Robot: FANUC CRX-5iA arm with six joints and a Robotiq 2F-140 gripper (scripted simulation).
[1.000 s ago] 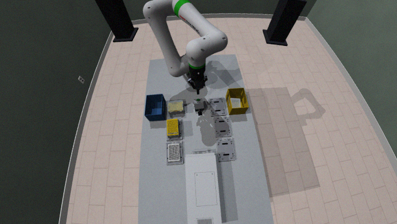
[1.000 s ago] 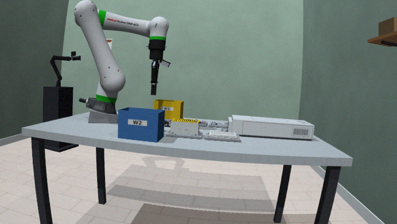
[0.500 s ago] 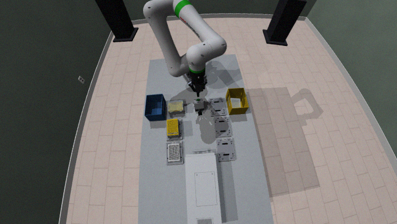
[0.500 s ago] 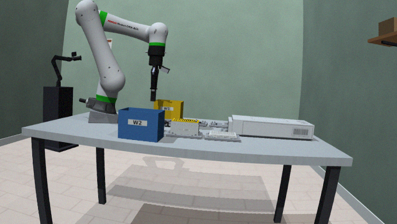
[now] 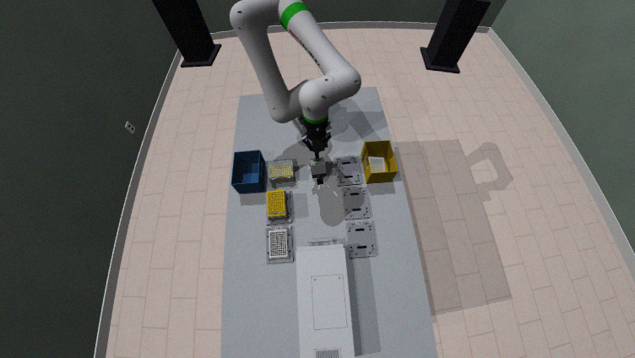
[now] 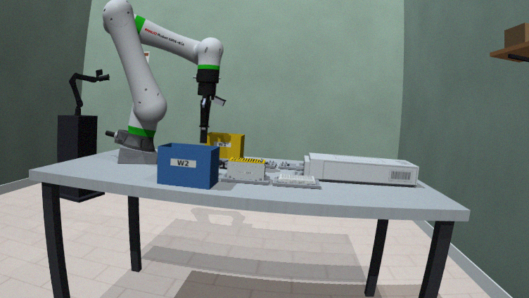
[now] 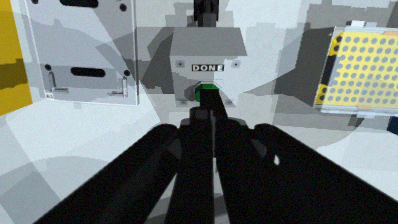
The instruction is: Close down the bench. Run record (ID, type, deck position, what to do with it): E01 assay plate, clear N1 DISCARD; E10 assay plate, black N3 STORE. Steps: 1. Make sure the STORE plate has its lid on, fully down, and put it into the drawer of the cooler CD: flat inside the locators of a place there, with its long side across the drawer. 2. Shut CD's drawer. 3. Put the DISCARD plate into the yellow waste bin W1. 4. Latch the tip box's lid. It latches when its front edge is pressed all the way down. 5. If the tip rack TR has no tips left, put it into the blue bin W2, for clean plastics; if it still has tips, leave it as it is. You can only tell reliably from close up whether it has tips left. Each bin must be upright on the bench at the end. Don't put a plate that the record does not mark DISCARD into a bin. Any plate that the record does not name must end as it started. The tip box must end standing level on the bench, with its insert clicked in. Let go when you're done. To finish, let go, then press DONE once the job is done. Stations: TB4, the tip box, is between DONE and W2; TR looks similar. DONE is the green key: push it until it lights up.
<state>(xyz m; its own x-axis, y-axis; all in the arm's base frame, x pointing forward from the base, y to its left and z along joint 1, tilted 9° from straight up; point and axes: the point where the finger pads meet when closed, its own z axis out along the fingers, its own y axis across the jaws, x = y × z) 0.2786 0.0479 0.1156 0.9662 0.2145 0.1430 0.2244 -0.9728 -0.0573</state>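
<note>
Now: the green DONE key 7 cm below my hand. From my hand the other things lie so: clear tip box lid: 6 cm ahead, 17 cm to the right, 7 cm below; yellow bin W1: 1 cm behind, 31 cm to the left, 9 cm below; yellow tip rack TR: 23 cm ahead, 18 cm to the right, 8 cm below.
</note>
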